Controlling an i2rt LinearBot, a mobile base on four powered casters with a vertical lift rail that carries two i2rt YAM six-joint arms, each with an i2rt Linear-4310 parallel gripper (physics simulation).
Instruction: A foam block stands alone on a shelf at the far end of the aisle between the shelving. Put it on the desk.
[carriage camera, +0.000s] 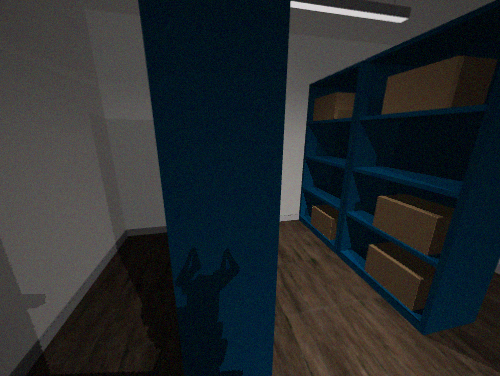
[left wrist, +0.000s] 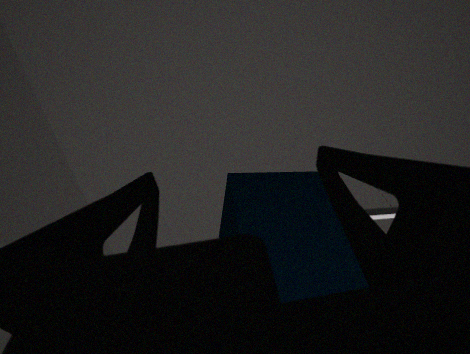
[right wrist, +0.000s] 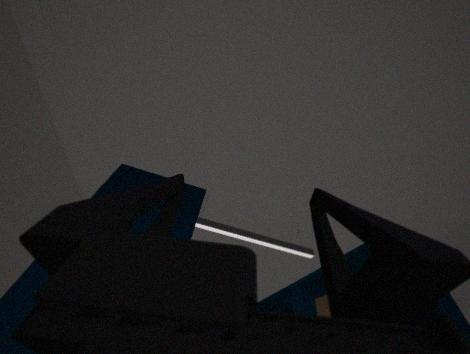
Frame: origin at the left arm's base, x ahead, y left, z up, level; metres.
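Seen in the pictures: left gripper, fingertip midpoint: (left wrist: 237, 168); right gripper, fingertip midpoint: (right wrist: 247, 188).
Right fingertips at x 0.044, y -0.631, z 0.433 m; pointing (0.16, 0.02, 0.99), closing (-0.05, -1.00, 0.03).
Observation:
A point is followed by its place in that frame.
The foam block and the desk do not show in these views. A blue shelf unit (carriage camera: 400, 175) {x 1.403, y -1.533, z 0.095 m} stands at the right of the carriage view, with boxes on several of its shelves and other bays dark. My left gripper (left wrist: 237, 168) {x 0.040, y -0.006, z 0.434 m} is open, its two dark fingers wide apart with no object between them. My right gripper (right wrist: 247, 188) {x 0.044, y -0.631, z 0.433 m} is open too, with no object between its fingers. Both point up toward the ceiling and wall.
The end panel of a nearer blue shelf unit (carriage camera: 222, 150) {x 0.651, y -0.243, z 0.352 m} stands upright close ahead, with a gripper's shadow on it. A grey wall (carriage camera: 50, 125) {x 1.418, y 1.050, z 0.452 m} runs along the left. Brown boxes (carriage camera: 407, 227) {x 1.180, y -1.485, z -0.237 m} (carriage camera: 395, 275) {x 1.183, y -1.485, z -0.648 m} sit low in the right unit. A ceiling lamp (carriage camera: 350, 11) {x 1.480, y -1.020, z 1.181 m} hangs above.

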